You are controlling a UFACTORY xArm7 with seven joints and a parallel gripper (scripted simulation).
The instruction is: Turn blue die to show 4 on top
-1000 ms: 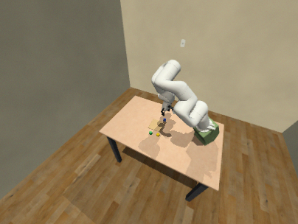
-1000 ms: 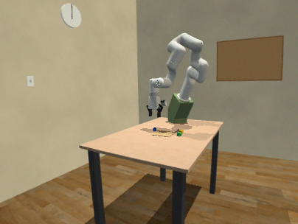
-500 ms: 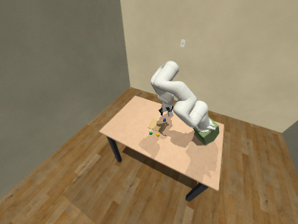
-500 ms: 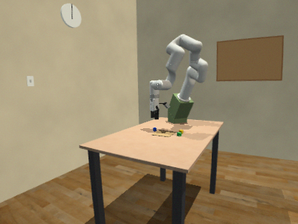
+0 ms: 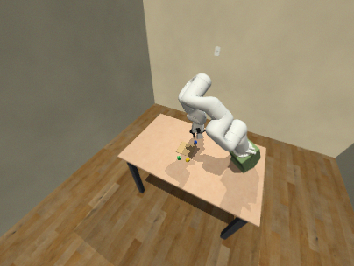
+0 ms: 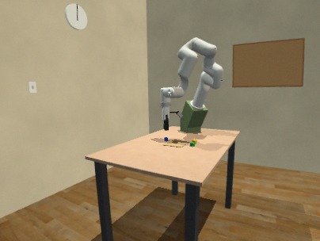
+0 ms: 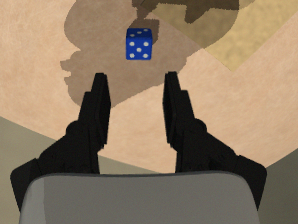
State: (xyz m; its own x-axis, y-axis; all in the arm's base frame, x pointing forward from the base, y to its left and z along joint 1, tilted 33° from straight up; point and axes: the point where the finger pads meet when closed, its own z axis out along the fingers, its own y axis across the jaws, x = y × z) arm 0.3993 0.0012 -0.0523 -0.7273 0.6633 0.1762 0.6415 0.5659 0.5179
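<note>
The blue die is 90 mm below my hand. The rest, counted from my hand: tan mat: 30 mm ahead, 110 mm to the left, 100 mm below; yellow die: 60 mm behind, 210 mm to the left, 90 mm below; green die: 240 mm to the left, 90 mm below.
</note>
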